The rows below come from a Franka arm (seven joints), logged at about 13 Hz.
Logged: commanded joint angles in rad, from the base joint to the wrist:
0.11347 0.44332 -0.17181 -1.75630 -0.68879 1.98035 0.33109
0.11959 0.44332 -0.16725 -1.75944 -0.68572 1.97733 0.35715
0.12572 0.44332 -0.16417 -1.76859 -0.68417 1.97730 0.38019
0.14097 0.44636 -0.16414 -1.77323 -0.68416 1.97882 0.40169
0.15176 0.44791 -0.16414 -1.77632 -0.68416 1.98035 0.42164
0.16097 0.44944 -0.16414 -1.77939 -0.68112 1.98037 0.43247
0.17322 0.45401 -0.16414 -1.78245 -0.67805 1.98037 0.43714
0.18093 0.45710 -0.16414 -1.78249 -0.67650 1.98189 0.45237
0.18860 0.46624 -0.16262 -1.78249 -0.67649 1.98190 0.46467
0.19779 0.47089 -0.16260 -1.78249 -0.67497 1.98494 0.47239
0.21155 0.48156 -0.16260 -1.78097 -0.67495 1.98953 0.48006
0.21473 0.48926 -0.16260 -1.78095 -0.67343 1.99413 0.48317
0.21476 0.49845 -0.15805 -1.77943 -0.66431 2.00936 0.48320
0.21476 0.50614 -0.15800 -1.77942 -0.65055 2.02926 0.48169
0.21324 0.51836 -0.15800 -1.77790 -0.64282 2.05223 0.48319
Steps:
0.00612 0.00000 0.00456 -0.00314 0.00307 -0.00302 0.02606
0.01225 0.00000 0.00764 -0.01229 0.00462 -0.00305 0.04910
0.02750 0.00304 0.00767 -0.01693 0.00463 -0.00153 0.07060
0.03829 0.00459 0.00767 -0.02002 0.00463 0.00000 0.09055
0.04750 0.00612 0.00767 -0.02309 0.00767 0.00002 0.10138
0.05975 0.01069 0.00767 -0.02615 0.01074 0.00002 0.10605
0.06746 0.01378 0.00767 -0.02619 0.01229 0.00154 0.12128
0.07513 0.02292 0.00919 -0.02619 0.01230 0.00155 0.13358
0.08432 0.02757 0.00921 -0.02619 0.01382 0.00459 0.14130
0.09808 0.03824 0.00921 -0.02467 0.01384 0.00918 0.14897
0.10126 0.04594 0.00921 -0.02465 0.01536 0.01378 0.15208
0.10129 0.05513 0.01376 -0.02313 0.02448 0.02901 0.15211
0.10129 0.06282 0.01381 -0.02312 0.03824 0.04891 0.15060
0.09977 0.07504 0.01381 -0.02160 0.04597 0.07188 0.15210

